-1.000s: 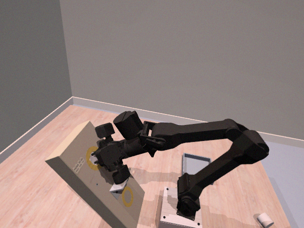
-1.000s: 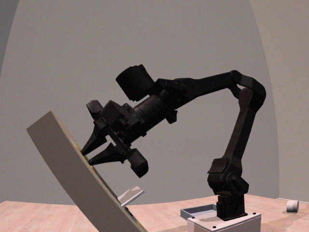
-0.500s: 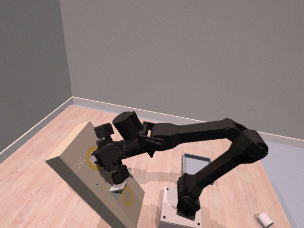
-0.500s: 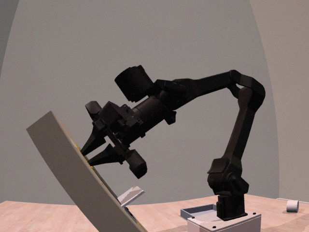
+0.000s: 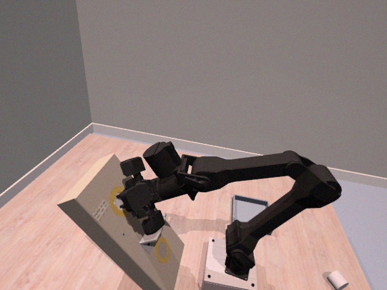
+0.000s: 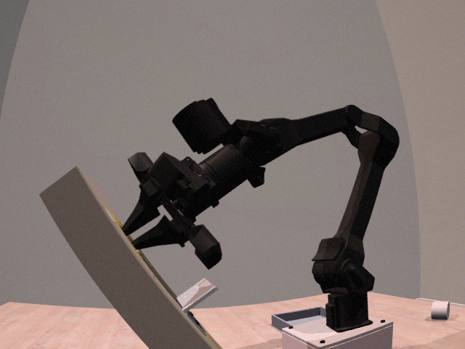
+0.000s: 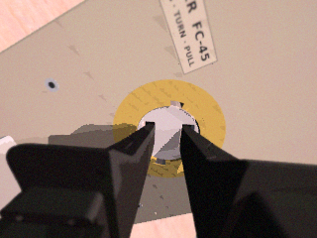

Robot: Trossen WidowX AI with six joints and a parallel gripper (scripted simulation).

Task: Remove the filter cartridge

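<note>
My gripper tip is now 10 mm short of the round filter cartridge and 10 mm above it. Also, from my gripper tip: grey tray (360 mm behind, 350 mm to the right, 230 mm below); beige service panel (40 mm behind, 10 mm to the right, 80 mm below).
</note>
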